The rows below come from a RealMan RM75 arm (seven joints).
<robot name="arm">
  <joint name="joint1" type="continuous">
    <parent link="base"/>
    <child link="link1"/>
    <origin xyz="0 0 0.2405" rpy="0 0 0"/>
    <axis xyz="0 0 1"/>
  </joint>
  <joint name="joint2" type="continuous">
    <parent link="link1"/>
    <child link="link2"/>
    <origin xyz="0 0 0" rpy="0 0 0"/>
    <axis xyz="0 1 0"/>
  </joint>
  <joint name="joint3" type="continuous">
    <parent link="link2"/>
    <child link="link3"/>
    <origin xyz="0 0 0.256" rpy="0 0 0"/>
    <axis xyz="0 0 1"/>
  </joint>
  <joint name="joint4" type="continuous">
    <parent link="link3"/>
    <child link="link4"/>
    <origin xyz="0 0 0" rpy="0 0 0"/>
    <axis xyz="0 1 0"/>
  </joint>
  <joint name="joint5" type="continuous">
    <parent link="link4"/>
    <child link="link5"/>
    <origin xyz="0 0 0.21" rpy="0 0 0"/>
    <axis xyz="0 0 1"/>
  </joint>
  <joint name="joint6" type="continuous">
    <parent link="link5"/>
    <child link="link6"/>
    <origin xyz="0 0 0" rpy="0 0 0"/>
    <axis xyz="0 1 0"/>
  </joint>
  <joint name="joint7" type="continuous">
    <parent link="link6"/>
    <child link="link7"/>
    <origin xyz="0 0 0.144" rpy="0 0 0"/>
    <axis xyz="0 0 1"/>
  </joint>
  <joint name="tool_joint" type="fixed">
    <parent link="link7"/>
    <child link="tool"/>
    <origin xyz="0 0 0" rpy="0 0 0"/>
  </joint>
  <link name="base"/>
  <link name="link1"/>
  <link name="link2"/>
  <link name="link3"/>
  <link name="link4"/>
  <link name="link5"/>
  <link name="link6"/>
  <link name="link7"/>
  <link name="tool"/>
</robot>
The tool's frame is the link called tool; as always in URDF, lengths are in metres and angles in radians. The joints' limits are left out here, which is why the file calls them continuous.
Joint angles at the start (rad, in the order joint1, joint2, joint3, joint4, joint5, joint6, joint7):
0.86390 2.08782 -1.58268 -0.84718 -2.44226 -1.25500 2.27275
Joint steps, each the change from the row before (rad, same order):
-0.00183 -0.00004 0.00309 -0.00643 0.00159 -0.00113 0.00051
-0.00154 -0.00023 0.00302 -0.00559 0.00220 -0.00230 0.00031
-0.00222 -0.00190 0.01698 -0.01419 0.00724 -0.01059 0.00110
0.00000 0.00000 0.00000 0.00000 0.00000 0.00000 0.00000
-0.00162 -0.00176 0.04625 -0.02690 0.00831 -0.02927 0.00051
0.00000 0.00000 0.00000 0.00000 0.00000 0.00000 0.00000
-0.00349 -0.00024 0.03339 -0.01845 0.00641 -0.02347 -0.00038
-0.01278 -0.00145 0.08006 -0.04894 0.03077 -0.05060 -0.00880
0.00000 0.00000 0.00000 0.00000 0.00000 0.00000 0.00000
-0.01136 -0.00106 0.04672 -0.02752 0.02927 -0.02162 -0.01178
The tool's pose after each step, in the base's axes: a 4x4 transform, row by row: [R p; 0 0 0 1], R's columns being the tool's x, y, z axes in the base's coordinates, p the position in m. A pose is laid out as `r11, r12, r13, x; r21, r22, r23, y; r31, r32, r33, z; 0, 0, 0, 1`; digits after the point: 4 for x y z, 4 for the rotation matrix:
0.8656, -0.2756, 0.4180, 0.1625; -0.3469, -0.9321, 0.1038, 0.3775; 0.3610, -0.2349, -0.9025, -0.0854; 0, 0, 0, 1
0.8674, -0.2770, 0.4133, 0.1615; -0.3476, -0.9317, 0.1051, 0.3776; 0.3560, -0.2348, -0.9045, -0.0848; 0, 0, 0, 1
0.8718, -0.2869, 0.3971, 0.1584; -0.3547, -0.9287, 0.1078, 0.3789; 0.3379, -0.2348, -0.9114, -0.0816; 0, 0, 0, 1
0.8718, -0.2869, 0.3971, 0.1584; -0.3547, -0.9287, 0.1078, 0.3789; 0.3379, -0.2348, -0.9114, -0.0816; 0, 0, 0, 1
0.8780, -0.3098, 0.3648, 0.1520; -0.3715, -0.9218, 0.1113, 0.3816; 0.3018, -0.2332, -0.9244, -0.0741; 0, 0, 0, 1
0.8780, -0.3098, 0.3648, 0.1520; -0.3715, -0.9218, 0.1113, 0.3816; 0.3018, -0.2332, -0.9244, -0.0741; 0, 0, 0, 1
0.8805, -0.3286, 0.3417, 0.1486; -0.3848, -0.9164, 0.1102, 0.3825; 0.2769, -0.2285, -0.9333, -0.0688; 0, 0, 0, 1
0.8899, -0.3677, 0.2697, 0.1397; -0.4089, -0.9053, 0.1147, 0.3846; 0.2020, -0.2124, -0.9561, -0.0551; 0, 0, 0, 1
0.8899, -0.3677, 0.2697, 0.1397; -0.4089, -0.9053, 0.1147, 0.3846; 0.2020, -0.2124, -0.9561, -0.0551; 0, 0, 0, 1
0.8962, -0.3876, 0.2159, 0.1351; -0.4188, -0.8996, 0.1235, 0.3859; 0.1463, -0.2011, -0.9686, -0.0467; 0, 0, 0, 1

